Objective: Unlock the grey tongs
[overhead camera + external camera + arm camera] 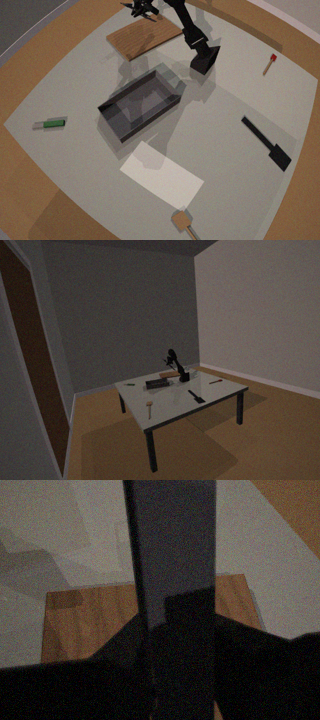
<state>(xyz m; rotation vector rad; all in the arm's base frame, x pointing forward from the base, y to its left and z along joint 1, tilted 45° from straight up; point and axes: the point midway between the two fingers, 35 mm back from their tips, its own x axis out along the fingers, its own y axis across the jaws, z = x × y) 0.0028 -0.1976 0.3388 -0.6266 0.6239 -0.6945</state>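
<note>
The yellow tab lies 3 cm behind my gripper tip, 2 cm above it and 1 cm to the left of it. Also, from my gripper tip: green-handled tool 63 cm ahead, 16 cm below, 9 cm to the right; wooden board 16 cm below, 6 cm behind, 2 cm to the left; roasting tin 34 cm ahead, 25 cm to the left, 14 cm below.
</note>
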